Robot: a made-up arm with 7 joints. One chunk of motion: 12 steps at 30 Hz.
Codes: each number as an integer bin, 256 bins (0 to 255) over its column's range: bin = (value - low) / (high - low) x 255, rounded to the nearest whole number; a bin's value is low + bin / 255 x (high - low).
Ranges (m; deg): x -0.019..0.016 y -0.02..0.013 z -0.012..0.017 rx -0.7..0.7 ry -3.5..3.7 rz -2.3..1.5
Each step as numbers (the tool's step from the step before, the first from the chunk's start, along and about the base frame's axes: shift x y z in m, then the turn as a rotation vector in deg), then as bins.
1 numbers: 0.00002 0.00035 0.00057 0.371 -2.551 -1.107
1 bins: 139 157 111 195 34 80
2 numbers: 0.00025 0.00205 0.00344 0.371 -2.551 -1.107
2 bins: 140 170 136 195 34 80
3 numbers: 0.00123 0.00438 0.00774 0.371 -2.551 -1.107
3 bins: 147 188 174 195 34 80
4 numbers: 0.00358 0.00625 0.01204 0.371 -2.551 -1.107
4 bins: 165 203 211 195 34 80
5 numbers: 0.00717 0.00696 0.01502 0.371 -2.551 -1.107
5 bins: 191 208 238 195 34 80
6 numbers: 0.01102 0.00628 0.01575 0.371 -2.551 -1.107
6 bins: 219 203 244 195 34 80
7 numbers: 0.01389 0.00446 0.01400 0.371 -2.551 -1.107
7 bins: 240 189 229 195 34 80
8 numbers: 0.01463 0.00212 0.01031 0.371 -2.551 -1.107
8 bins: 245 171 196 195 34 80
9 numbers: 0.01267 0.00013 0.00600 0.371 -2.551 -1.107
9 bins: 231 156 158 195 34 80
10 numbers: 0.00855 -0.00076 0.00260 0.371 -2.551 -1.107
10 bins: 201 149 128 195 34 80
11 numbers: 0.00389 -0.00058 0.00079 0.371 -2.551 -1.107
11 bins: 167 150 112 195 34 80
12 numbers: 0.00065 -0.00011 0.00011 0.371 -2.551 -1.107
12 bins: 143 154 106 195 34 80
